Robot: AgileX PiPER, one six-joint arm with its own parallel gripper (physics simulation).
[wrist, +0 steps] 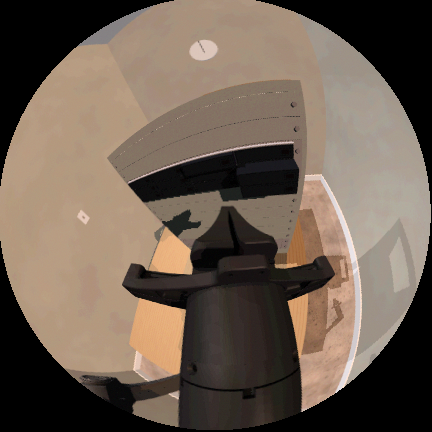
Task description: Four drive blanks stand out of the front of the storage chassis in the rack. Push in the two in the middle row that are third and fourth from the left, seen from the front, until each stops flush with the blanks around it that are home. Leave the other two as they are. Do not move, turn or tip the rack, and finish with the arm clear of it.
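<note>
The rack [225, 112] shows its grey front panels, tilted in the wrist view. The black storage chassis [157, 186] runs across it as a dark band below a pale edge. At the band's right part, a dark block-like blank [267, 171] stands out of the front. Farther left the blank faces are too dark to tell apart, and I cannot tell which others stand out. My gripper [226, 213] is shut, its two fingertips together and empty. In the view the tips lie just below the chassis band, left of the standing-out block, apparently a little in front of the rack.
The gripper's shadow falls on the lower rack panel. A wooden table top [157, 320] lies below the rack. A pale-edged floor area [340, 220] is at the right. A round white disc [203, 50] and a small plate [83, 217] are on the beige surfaces behind.
</note>
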